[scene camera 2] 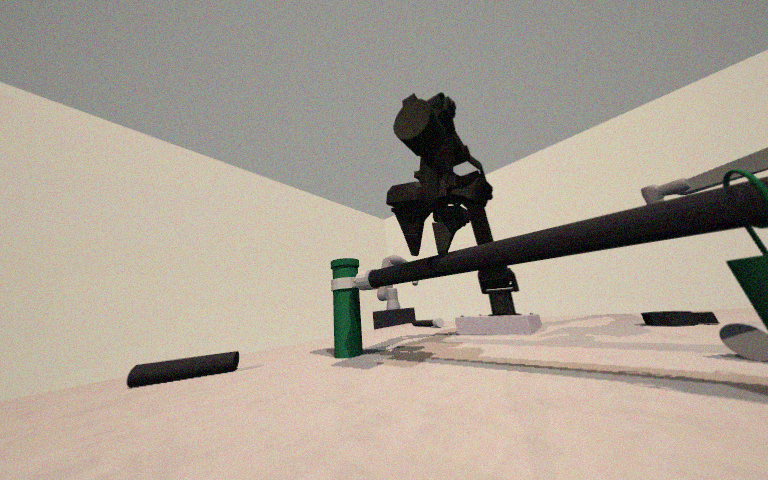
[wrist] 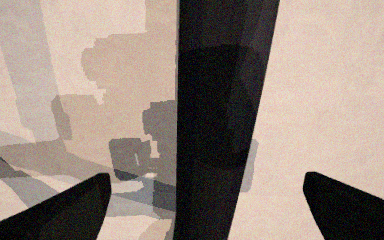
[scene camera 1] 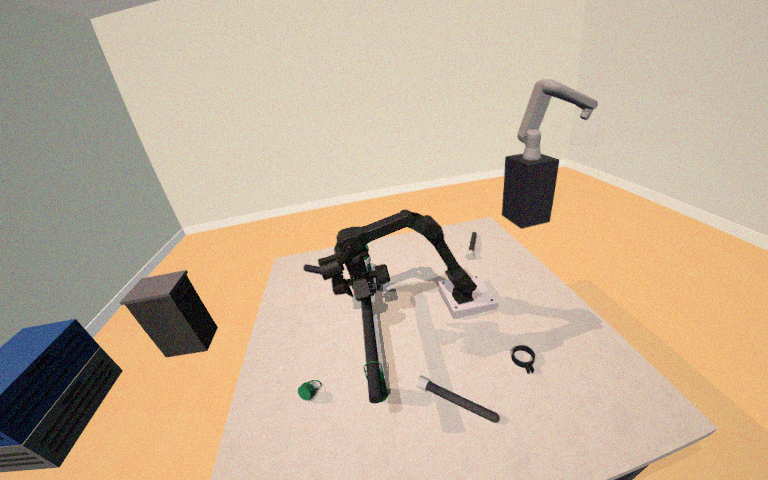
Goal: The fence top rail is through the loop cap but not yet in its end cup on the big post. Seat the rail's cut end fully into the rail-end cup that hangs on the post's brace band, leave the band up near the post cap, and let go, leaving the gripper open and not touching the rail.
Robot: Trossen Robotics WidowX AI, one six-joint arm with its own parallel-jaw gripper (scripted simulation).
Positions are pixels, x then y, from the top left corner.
Labels:
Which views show my gripper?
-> Scene camera 2, the wrist view and scene camera 1: all of them.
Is my gripper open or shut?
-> Open.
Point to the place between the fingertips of my gripper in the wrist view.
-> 208, 182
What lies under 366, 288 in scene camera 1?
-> My gripper.

